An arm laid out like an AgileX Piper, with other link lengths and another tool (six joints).
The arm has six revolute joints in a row. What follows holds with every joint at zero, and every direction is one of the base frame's.
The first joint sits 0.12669 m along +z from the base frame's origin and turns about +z.
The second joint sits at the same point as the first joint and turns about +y.
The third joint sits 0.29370 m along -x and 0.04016 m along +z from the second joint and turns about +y.
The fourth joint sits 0.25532 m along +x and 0.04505 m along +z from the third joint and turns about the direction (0.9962, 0, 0.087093).
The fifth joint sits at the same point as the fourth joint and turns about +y.
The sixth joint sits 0.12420 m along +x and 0.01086 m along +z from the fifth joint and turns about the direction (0.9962, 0, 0.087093).
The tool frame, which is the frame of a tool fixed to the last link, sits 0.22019 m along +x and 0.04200 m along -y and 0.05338 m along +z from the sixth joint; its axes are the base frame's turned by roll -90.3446, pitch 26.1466 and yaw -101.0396 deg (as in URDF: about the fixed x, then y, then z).
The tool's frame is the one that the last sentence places.
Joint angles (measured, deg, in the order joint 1, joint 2, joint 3, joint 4, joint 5, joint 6), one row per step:
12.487, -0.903, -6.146, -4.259, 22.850, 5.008
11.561, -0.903, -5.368, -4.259, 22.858, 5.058
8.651, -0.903, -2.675, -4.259, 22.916, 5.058
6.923, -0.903, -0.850, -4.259, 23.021, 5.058
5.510, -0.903, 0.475, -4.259, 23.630, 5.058
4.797, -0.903, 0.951, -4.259, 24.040, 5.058
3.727, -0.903, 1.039, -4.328, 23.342, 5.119
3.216, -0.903, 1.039, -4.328, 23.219, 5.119
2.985, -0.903, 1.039, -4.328, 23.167, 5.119
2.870, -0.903, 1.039, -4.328, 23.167, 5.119
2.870, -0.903, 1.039, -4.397, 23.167, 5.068
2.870, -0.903, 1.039, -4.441, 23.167, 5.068
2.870, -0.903, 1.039, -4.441, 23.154, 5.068
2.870, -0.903, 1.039, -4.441, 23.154, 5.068
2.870, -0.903, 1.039, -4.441, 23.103, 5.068
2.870, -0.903, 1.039, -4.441, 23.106, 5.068
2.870, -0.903, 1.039, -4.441, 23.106, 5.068
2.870, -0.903, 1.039, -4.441, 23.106, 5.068
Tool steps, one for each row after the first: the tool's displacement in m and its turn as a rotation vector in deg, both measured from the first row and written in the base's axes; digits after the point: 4 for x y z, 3 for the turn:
0.0007, -0.0049, -0.0082, -0.115, 0.778, -0.936
0.0017, -0.0203, -0.0366, -0.600, 3.485, -3.850
0.0012, -0.0296, -0.0562, -0.872, 5.398, -5.584
-0.0006, -0.0375, -0.0736, -1.101, 7.320, -7.037
-0.0017, -0.0416, -0.0810, -1.185, 8.204, -7.777
-0.0014, -0.0470, -0.0777, -1.039, 7.609, -8.821
-0.0015, -0.0497, -0.0770, -0.990, 7.493, -9.323
-0.0016, -0.0509, -0.0767, -0.968, 7.444, -9.550
-0.0017, -0.0515, -0.0767, -0.961, 7.445, -9.665
-0.0016, -0.0516, -0.0766, -1.078, 7.431, -9.662
-0.0016, -0.0517, -0.0766, -1.121, 7.425, -9.669
-0.0016, -0.0517, -0.0765, -1.119, 7.412, -9.668
-0.0016, -0.0517, -0.0765, -1.119, 7.412, -9.668
-0.0016, -0.0516, -0.0762, -1.113, 7.362, -9.664
-0.0016, -0.0516, -0.0762, -1.113, 7.365, -9.664
-0.0016, -0.0516, -0.0762, -1.113, 7.365, -9.664
-0.0016, -0.0516, -0.0762, -1.113, 7.365, -9.664

